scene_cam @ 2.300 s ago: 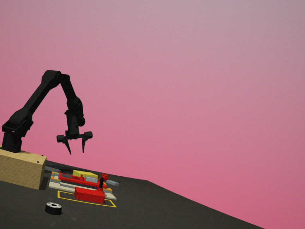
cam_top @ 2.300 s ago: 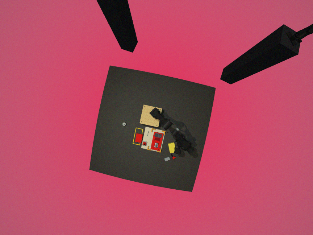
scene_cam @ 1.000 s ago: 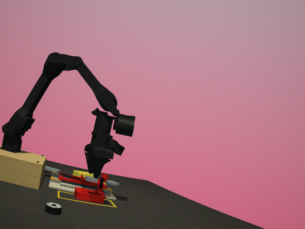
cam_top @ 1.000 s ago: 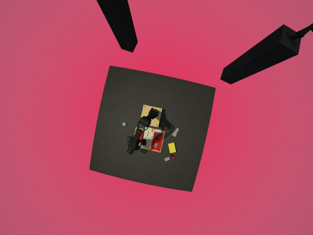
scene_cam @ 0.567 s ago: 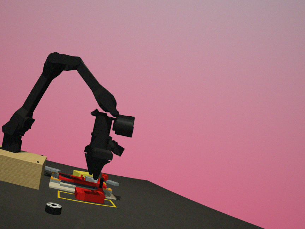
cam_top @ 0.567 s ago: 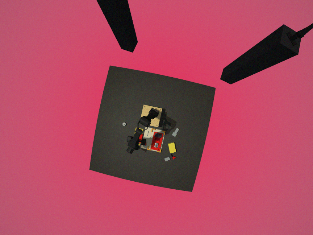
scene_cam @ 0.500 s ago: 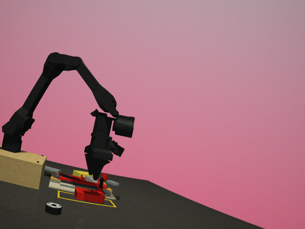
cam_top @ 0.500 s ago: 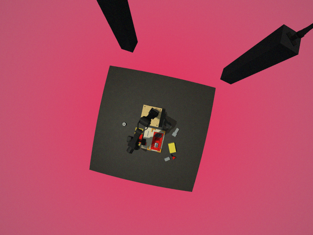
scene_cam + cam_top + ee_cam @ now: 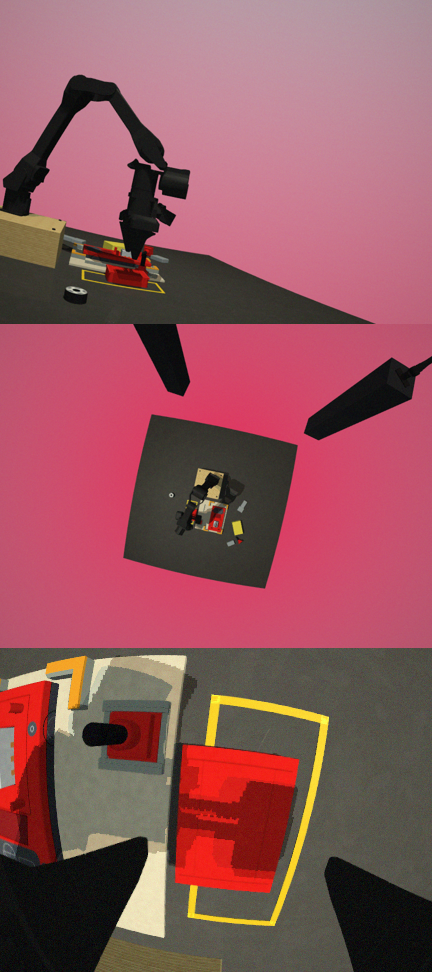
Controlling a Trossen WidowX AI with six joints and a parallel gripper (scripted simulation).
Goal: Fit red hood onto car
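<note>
Right now the hood is 5 cm below my gripper tip. From my gripper tip the other things lie so: engine block (22 cm to the left, 4 cm below); then pale jig plate (17 cm to the left, 5 cm below, 4 cm behind); then black wheel (21 cm to the right, 8 cm behind, 6 cm below).
</note>
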